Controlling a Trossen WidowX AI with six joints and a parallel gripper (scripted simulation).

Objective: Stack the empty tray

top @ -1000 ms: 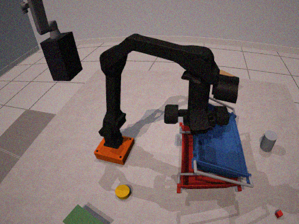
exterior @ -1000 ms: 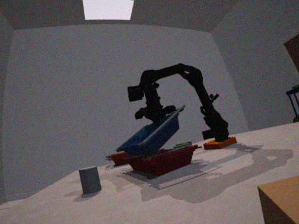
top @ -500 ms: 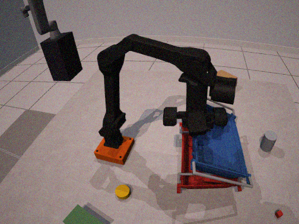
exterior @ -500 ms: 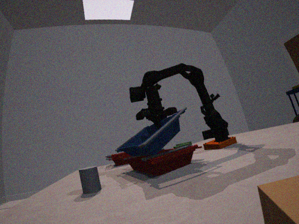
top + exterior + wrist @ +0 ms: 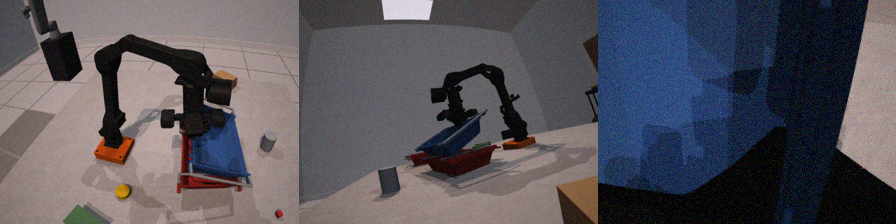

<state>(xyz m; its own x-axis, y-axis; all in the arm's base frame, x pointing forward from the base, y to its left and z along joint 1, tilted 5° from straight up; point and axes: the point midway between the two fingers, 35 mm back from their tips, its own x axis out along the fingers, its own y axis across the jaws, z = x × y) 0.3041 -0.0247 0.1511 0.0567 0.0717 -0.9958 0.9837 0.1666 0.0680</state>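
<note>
My gripper tip is 80 mm short of the blue tray and 10 mm to the right of it. From my gripper tip the other things lie so: tan box: 120 mm ahead, 570 mm to the left, 100 mm below; yellow disc: 200 mm behind, 180 mm to the right, 130 mm below; grey cylinder: 310 mm ahead, 120 mm to the left, 100 mm below.
</note>
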